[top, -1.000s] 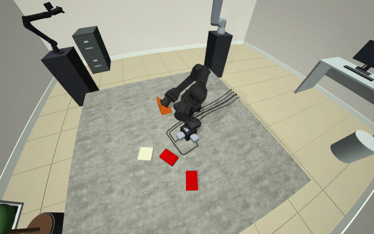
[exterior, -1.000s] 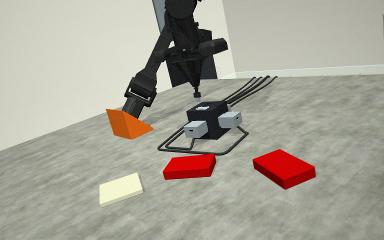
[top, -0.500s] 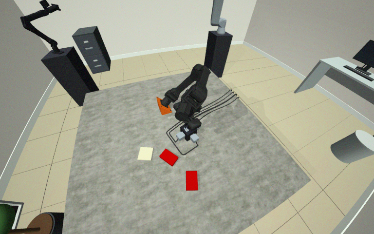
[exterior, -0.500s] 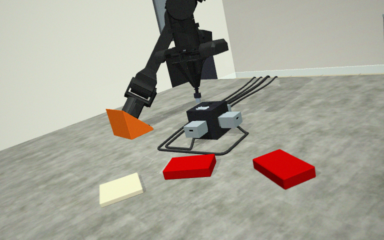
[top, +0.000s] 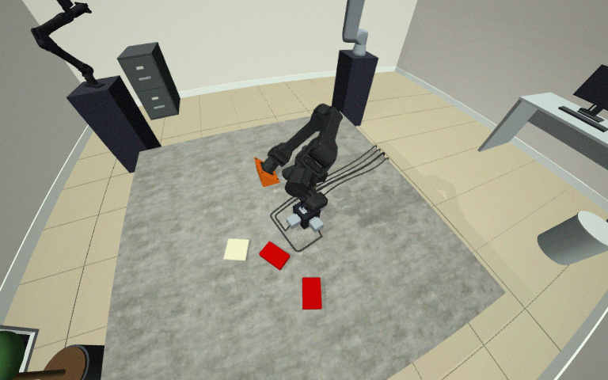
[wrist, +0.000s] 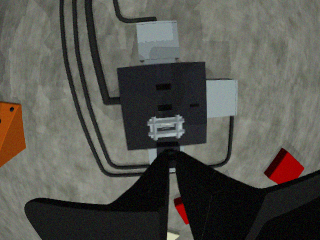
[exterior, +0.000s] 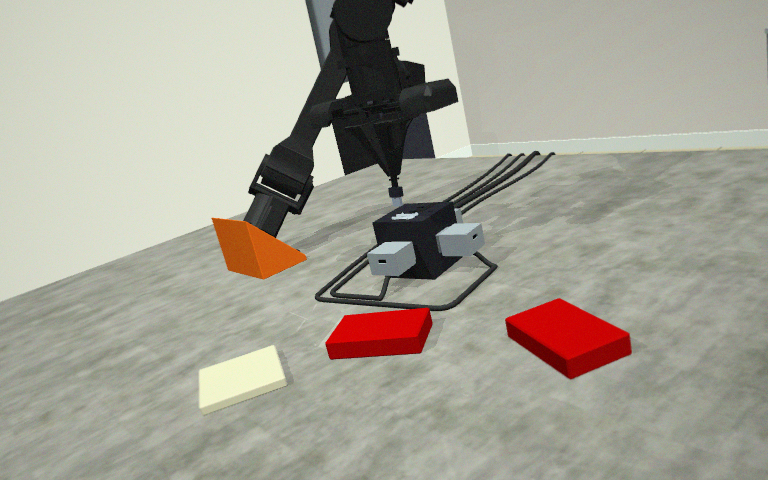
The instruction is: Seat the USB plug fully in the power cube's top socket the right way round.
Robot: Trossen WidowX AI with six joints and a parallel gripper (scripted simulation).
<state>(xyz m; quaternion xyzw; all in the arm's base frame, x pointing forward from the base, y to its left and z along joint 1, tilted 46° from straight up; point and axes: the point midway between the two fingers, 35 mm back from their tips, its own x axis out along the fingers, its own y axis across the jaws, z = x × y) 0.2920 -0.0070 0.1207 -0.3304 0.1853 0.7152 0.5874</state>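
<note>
Now: the black USB plug 20 mm below my gripper tip. The rest, counted from my gripper tip: USB socket: 60 mm below; then cream block: 270 mm to the right, 120 mm below, 50 mm ahead.
</note>
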